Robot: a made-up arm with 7 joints.
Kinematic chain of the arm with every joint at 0, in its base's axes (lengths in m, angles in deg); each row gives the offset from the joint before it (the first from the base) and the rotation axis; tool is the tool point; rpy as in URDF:
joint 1: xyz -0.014 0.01 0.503 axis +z
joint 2: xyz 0.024 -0.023 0 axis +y
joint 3: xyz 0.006 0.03 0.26 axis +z
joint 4: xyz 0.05 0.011 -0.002 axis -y
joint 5: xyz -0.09 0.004 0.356 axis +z
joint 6: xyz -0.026 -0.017 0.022 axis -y
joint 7: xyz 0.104 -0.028 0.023 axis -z
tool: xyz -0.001 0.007 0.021 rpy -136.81 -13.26 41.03
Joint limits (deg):
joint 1: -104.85..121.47
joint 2: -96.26..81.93
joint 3: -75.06..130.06
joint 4: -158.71..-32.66
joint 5: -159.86..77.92
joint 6: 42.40..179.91
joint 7: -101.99..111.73
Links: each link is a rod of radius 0.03 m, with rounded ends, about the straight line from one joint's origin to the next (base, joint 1, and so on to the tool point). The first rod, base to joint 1, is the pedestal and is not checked.
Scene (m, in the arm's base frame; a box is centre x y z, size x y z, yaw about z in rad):
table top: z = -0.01
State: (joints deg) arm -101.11 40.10 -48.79 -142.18 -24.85 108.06 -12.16
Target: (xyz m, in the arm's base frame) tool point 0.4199 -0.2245 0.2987
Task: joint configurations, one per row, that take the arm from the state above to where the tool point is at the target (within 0.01 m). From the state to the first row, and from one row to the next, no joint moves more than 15 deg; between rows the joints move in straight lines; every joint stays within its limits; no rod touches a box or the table.
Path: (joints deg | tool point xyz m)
1: -87.15 37.78 -34.12 -141.19 -28.03 109.78 -12.09 | -0.2397 -0.3800 0.2595
2: -73.18 35.46 -19.44 -140.21 -31.22 111.51 -12.01 | -0.0053 -0.4460 0.2500
3: -59.22 33.14 -4.77 -139.22 -34.40 113.23 -11.94 | 0.2351 -0.3906 0.2640
4: -45.25 30.82 9.90 -138.24 -37.58 114.96 -11.86 | 0.4199 -0.2245 0.2987

